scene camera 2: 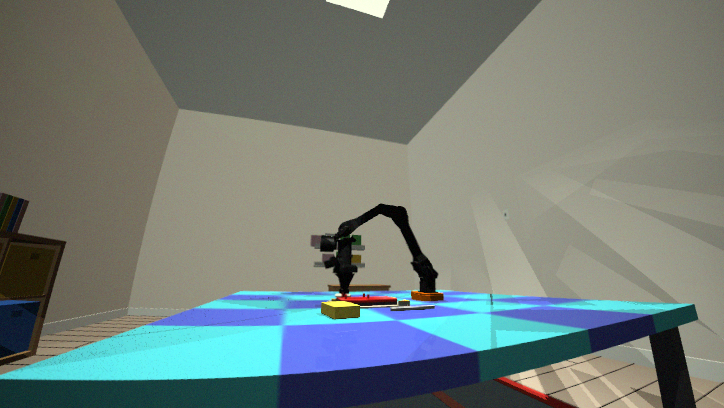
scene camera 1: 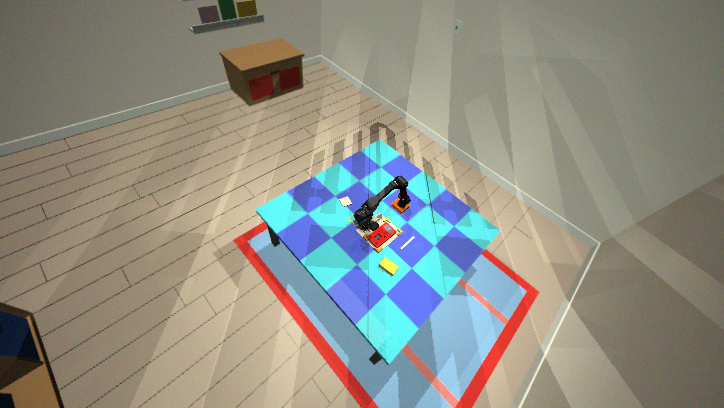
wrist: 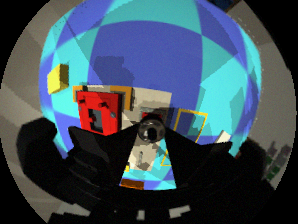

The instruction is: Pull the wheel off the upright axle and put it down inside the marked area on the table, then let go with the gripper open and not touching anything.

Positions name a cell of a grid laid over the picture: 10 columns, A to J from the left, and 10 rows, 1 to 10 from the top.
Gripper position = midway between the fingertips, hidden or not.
In view: my gripper (wrist: F6) and a red fixture board (wrist: D6).
